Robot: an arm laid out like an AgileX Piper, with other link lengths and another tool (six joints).
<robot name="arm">
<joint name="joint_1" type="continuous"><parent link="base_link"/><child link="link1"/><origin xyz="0.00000 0.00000 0.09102" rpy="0.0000 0.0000 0.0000"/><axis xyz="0 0 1"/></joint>
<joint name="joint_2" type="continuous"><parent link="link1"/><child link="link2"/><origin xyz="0.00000 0.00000 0.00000" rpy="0.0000 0.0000 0.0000"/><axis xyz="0 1 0"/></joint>
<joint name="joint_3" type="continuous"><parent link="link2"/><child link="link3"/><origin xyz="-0.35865 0.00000 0.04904" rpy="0.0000 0.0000 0.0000"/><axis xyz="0 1 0"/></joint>
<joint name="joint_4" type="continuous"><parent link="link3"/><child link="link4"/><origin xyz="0.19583 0.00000 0.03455" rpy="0.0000 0.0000 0.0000"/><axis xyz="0.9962 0 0.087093"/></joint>
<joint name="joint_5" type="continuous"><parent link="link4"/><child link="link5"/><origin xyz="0.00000 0.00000 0.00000" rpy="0.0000 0.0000 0.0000"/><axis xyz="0 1 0"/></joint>
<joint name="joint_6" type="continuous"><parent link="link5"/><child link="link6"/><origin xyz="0.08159 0.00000 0.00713" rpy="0.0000 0.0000 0.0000"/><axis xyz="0.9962 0 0.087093"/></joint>
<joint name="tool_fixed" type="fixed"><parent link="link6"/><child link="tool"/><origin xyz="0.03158 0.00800 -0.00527" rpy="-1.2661 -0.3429 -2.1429"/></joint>
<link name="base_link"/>
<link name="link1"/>
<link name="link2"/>
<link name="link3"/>
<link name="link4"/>
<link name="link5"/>
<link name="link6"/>
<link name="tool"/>
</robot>
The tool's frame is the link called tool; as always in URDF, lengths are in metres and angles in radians. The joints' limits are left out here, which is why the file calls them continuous.
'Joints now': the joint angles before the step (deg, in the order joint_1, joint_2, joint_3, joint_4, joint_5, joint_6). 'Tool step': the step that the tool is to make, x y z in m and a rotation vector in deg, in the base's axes. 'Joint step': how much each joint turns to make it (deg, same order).
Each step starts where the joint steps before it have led.
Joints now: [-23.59, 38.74, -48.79, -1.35, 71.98, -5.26]
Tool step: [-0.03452, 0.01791, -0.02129, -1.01, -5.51, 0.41]
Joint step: [-0.01, -9.59, 3.92, 1.35, 0.23, -0.01]
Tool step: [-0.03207, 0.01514, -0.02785, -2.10, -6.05, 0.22]
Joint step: [0.00, -10.35, 3.77, 0.54, 0.20, 0.01]
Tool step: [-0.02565, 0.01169, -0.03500, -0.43, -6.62, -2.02]
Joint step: [0.01, -10.58, 4.07, 0.00, 0.24, 3.03]
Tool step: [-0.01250, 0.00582, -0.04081, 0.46, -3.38, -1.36]
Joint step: [-0.01, -8.63, 5.62, 0.00, 0.08, 2.23]
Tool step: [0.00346, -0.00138, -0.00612, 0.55, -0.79, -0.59]
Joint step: [0.00, -0.50, 1.98, 0.00, -2.00, 0.99]
